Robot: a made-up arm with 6 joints.
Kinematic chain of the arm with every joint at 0, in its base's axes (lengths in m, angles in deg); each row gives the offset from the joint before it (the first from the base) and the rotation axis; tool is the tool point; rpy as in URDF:
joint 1: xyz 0 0 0.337 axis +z
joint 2: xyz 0 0 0 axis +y
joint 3: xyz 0.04 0 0.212 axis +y
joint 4: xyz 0.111 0 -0.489 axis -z
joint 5: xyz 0 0 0 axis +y
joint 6: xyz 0.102 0 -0.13 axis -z
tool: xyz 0 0 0 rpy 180 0 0
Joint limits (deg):
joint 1: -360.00..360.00
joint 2: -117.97..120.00
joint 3: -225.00..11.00
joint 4: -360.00..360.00
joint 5: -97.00..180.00
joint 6: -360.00..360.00
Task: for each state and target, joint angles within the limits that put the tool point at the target. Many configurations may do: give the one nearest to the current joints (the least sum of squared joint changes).
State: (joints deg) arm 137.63 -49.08 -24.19 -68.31 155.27 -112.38
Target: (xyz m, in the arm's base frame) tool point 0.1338 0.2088 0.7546
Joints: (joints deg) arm 97.54 -63.46 -53.33 -83.74 141.11 -112.38
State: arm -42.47 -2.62 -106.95 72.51 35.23 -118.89
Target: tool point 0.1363 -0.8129 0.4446
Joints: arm -79.03 37.81 -114.51 71.43 30.48 -118.89
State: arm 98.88 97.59 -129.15 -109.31 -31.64 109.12
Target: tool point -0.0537 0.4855 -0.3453
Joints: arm 85.50 116.98 -138.11 -103.01 3.42 109.12
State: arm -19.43 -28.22 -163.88 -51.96 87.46 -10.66
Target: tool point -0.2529 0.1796 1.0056
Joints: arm -53.08 -37.11 -168.12 -35.30 119.04 -10.66
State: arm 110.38 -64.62 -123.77 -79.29 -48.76 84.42
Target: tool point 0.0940 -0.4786 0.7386
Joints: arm 118.32 -82.72 -119.42 -88.32 -81.00 84.42
